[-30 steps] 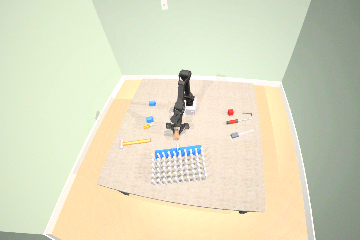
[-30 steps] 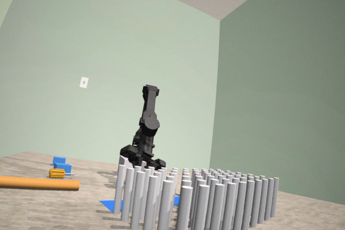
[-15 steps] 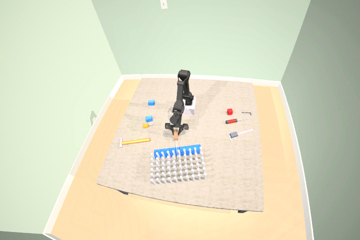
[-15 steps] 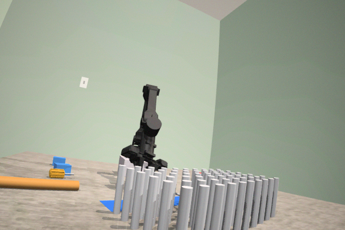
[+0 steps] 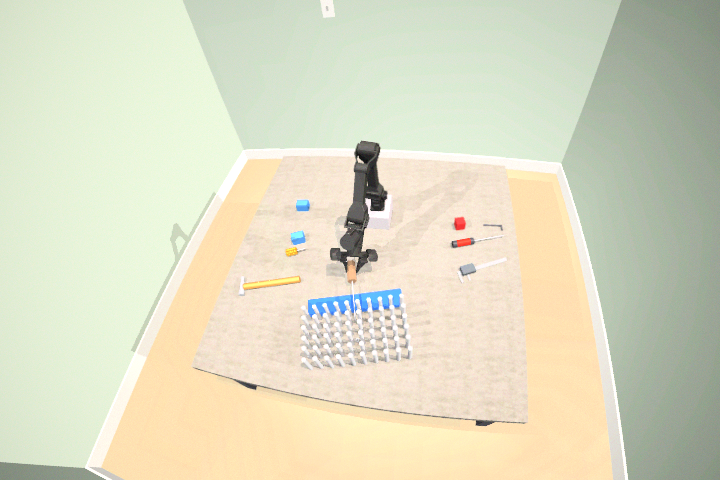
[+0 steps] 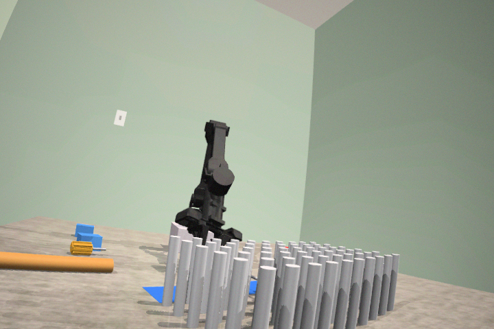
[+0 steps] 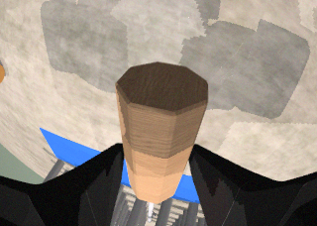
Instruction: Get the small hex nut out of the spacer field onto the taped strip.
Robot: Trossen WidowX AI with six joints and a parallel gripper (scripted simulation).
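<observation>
The blue taped strip lies 120 mm ahead of my gripper tip, 30 mm to the left of it and 40 mm below it. Round my gripper tip: red block: 290 mm behind, 460 mm to the left, 20 mm below; then hex key: 300 mm behind, 640 mm to the left, 30 mm below; then yellow-handled tool: 110 mm behind, 280 mm to the right, 20 mm below.
</observation>
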